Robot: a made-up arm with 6 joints.
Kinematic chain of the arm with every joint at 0, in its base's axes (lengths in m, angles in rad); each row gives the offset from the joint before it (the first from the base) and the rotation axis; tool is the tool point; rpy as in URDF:
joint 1: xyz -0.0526 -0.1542 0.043 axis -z
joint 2: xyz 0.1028 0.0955 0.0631 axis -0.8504 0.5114 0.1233
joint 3: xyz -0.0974 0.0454 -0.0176 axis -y
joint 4: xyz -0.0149 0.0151 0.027 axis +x
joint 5: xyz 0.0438 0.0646 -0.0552 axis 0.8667 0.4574 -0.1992
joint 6: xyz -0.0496 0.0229 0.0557 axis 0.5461 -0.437 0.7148
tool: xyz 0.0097 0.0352 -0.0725 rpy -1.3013 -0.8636 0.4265
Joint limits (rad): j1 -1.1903..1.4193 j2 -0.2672..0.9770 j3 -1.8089..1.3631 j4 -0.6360..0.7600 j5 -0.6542..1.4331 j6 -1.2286..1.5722
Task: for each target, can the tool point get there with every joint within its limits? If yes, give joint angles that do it. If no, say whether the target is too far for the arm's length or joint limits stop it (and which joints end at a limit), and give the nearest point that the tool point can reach.
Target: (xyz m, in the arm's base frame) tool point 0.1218 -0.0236 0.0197
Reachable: yes | joints 0.9519 0.8316 -0.4441 -0.3780 1.1234 0.5924
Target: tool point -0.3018 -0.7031 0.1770
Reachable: no: too far | nearest point -0.2434 -0.2607 0.0882 | short by 0.455 m
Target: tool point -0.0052 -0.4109 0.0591
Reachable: no: joint limits stop it (at a limit: joint 1, joint 4, joint 6) | nearest point 0.0760 -0.2385 0.0472 | short by 0.191 m
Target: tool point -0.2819 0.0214 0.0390
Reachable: yes | joints -0.8291 0.5875 -1.4103 0.0257 0.0863 0.9224
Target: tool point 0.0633 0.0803 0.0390
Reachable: yes | joints 0.7157 0.0682 -0.8415 -0.2175 -0.2128 0.1325
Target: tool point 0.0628 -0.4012 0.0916
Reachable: no: joint limits stop it (at a limit: joint 1, joint 2, joint 4, joint 6) | nearest point 0.1275 -0.2687 0.1007 | short by 0.148 m
